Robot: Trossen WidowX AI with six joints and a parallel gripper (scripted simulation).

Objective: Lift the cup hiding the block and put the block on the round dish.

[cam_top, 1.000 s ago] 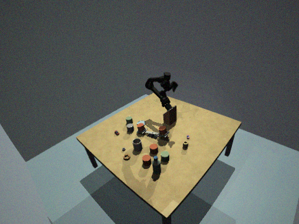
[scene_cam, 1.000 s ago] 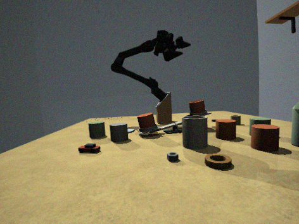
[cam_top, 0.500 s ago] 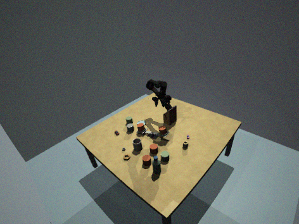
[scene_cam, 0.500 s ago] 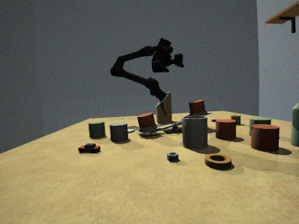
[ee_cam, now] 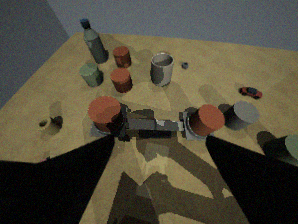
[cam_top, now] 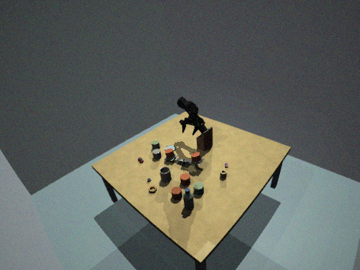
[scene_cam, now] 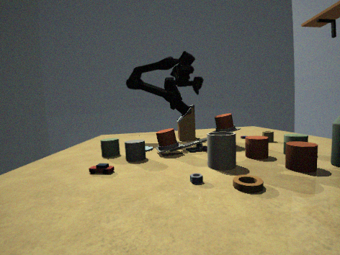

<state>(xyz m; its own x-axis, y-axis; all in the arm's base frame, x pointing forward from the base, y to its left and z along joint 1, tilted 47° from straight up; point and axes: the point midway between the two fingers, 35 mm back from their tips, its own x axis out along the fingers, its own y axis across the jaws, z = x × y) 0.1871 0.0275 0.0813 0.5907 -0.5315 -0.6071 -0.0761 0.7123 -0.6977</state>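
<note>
My gripper tip is 19 cm above the pale green block, 12 cm to the left of it and 11 cm short of it. Round my gripper tip: grey cylinder 23 cm to the right, 20 cm below, 14 cm ahead; nut 40 cm ahead, 23 cm below, 10 cm to the right; light blue round dish 23 cm to the right, 23 cm below, 1 cm behind.
</note>
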